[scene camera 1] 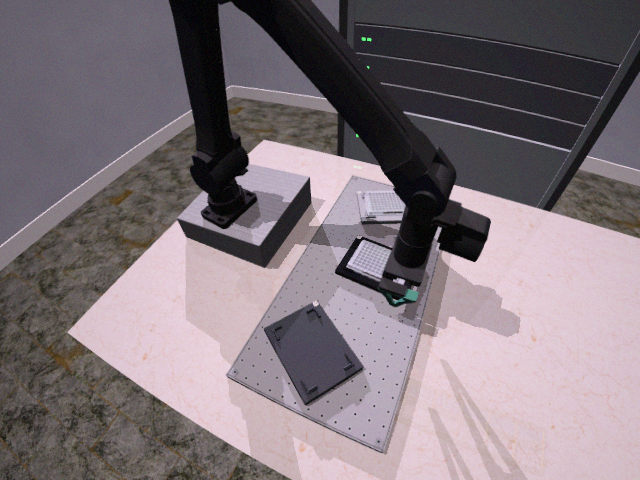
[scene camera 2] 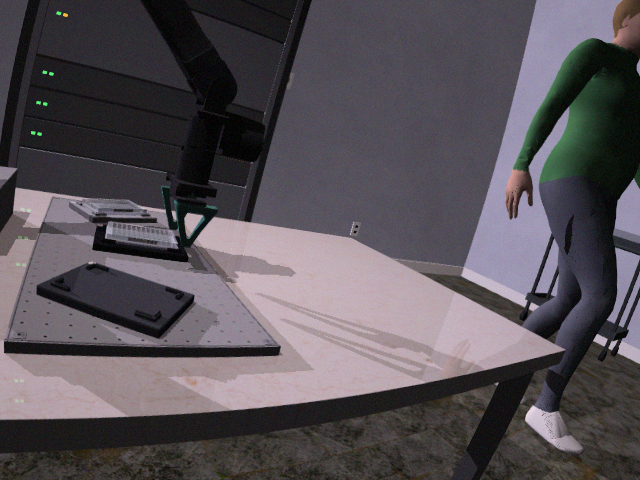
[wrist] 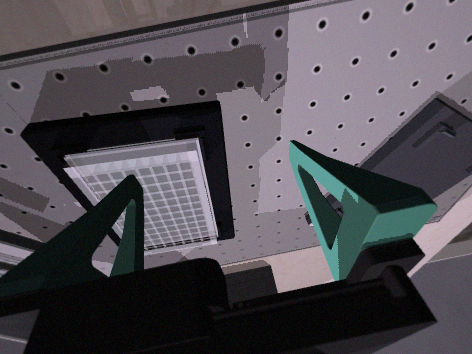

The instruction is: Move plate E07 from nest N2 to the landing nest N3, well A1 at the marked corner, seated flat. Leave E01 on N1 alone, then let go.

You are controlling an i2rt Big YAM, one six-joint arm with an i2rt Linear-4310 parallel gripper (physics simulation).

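Note:
Plate E07 (scene camera 1: 368, 257) (scene camera 2: 139, 234) (wrist: 170, 200), clear with a well grid, lies in the black nest N2 (scene camera 1: 360, 277) (scene camera 2: 139, 251) (wrist: 216, 165). My gripper (scene camera 1: 400, 297) (scene camera 2: 179, 236) (wrist: 213, 164) is open, with nothing between its green fingers. It is above N2's right end in scene camera 1; in the wrist view one finger overlaps the plate and the other shows over the board toward N3. The dark landing nest N3 (scene camera 1: 312, 351) (scene camera 2: 116, 297) (wrist: 425, 150) is empty, with a white mark (scene camera 1: 315, 303) (scene camera 2: 93, 263) at one corner. Plate E01 (scene camera 1: 384, 202) (scene camera 2: 116, 207) sits on pale nest N1 (scene camera 1: 379, 219).
The nests stand on a perforated board (scene camera 1: 258, 356) (scene camera 2: 31, 320) (wrist: 320, 50), with N3 turned at an angle. The arm's grey base block (scene camera 1: 279, 206) stands left of the board in scene camera 1. A person (scene camera 2: 594, 134) stands beyond the table edge.

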